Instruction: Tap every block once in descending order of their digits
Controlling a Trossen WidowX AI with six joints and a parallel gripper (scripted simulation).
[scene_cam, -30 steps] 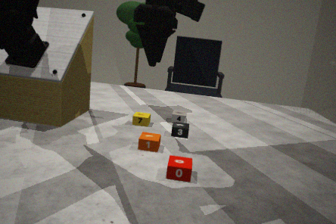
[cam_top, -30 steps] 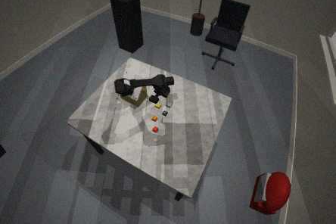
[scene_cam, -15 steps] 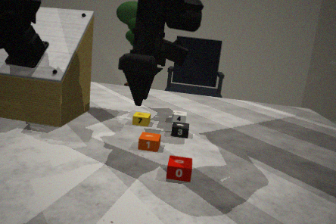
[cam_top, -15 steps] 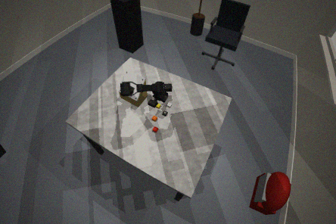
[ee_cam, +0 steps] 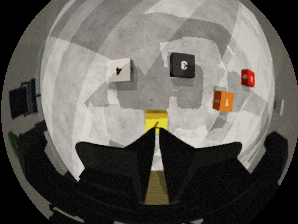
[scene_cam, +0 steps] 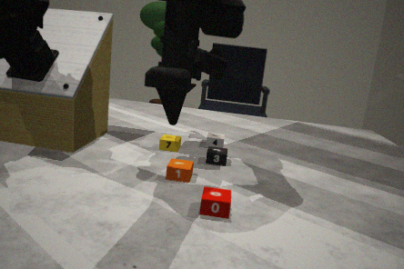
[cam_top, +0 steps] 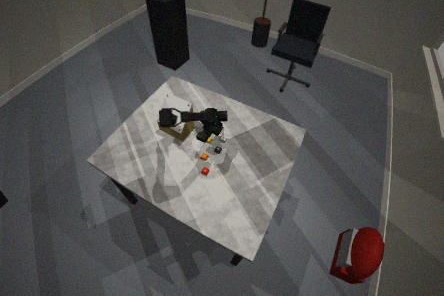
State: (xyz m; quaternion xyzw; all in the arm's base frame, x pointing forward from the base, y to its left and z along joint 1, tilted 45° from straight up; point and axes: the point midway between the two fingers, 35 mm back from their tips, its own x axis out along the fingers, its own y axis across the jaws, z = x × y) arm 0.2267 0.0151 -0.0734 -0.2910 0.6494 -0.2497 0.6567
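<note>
The yellow block lies 30 mm below my gripper tip. Also, from my gripper tip: black block (80 mm ahead, 30 mm to the right, 30 mm below); then orange block (40 mm ahead, 120 mm to the right, 30 mm below); then white block (70 mm ahead, 60 mm to the left, 30 mm below).
</note>
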